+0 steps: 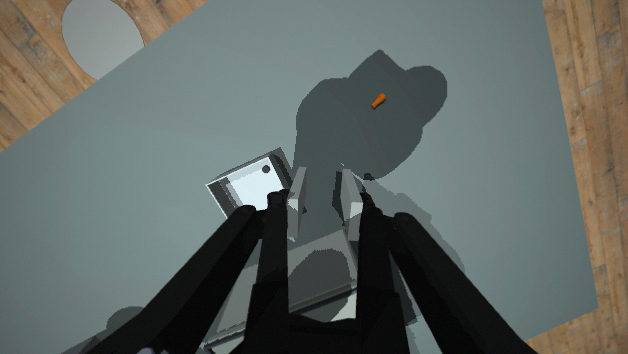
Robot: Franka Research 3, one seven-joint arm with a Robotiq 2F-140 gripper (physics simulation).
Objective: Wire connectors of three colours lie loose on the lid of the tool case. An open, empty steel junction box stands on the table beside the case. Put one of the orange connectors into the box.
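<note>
One orange connector [378, 101] lies on the grey-green table top, in the arm's shadow, up and to the right of the gripper and outside the box. My gripper [323, 182] is partly open, with no connector between its finger pads. The open steel junction box [223, 197] stands just left of the left finger, which hides its lower right part. No connector shows in the visible part of its bright inside, where a dark round spot can be seen. Part of the tool case's grey lid [327, 242] shows low between the fingers; the gripper's arms hide much of it.
The table [500, 125] reaches to slanted edges at the upper left and right, with wooden floor [595, 150] beyond. A round grey disc [102, 40] shows past the upper left edge. The case stands close below the box. Dark shadows of the arm fall across the table.
</note>
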